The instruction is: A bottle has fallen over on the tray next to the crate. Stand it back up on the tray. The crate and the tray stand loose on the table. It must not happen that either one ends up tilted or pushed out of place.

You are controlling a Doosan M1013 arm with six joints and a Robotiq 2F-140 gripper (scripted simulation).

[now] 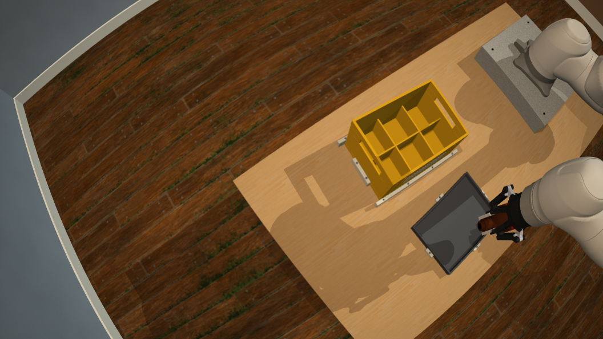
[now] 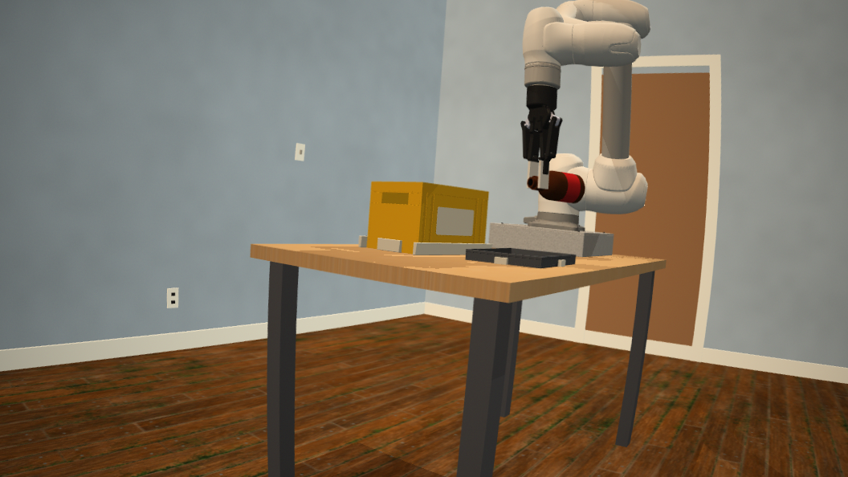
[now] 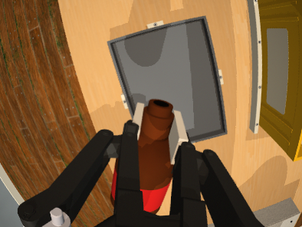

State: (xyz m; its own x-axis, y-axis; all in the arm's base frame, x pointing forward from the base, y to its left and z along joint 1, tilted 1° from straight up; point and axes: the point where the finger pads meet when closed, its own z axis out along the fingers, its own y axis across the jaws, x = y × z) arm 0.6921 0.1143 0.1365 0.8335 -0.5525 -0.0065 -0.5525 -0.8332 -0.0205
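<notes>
My hand is 4 cm past the bottle, 3 cm to the right of it and 2 cm above it. From my hand the other things lie so: yellow crate: 31 cm to the right, 13 cm below, 5 cm behind; dark grey tray: 20 cm below, 3 cm to the right, 2 cm behind.
</notes>
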